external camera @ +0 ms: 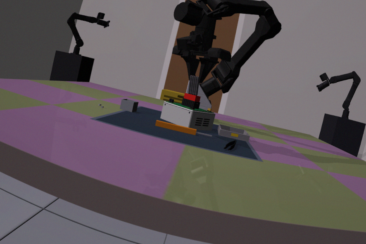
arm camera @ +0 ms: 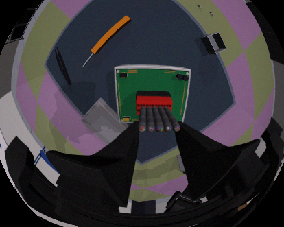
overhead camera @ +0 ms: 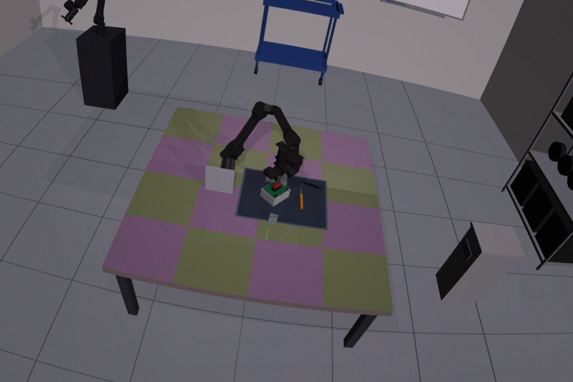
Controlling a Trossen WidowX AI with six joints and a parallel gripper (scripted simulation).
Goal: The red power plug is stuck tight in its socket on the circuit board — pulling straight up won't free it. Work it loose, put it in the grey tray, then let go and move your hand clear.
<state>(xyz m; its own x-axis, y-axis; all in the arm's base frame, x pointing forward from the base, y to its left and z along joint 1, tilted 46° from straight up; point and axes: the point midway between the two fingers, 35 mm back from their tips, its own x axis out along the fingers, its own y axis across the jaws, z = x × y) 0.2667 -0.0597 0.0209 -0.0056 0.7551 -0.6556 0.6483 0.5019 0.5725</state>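
My gripper tip is 4 cm above the red power plug. Round my gripper tip: dark mat: 5 cm ahead, 13 cm below.
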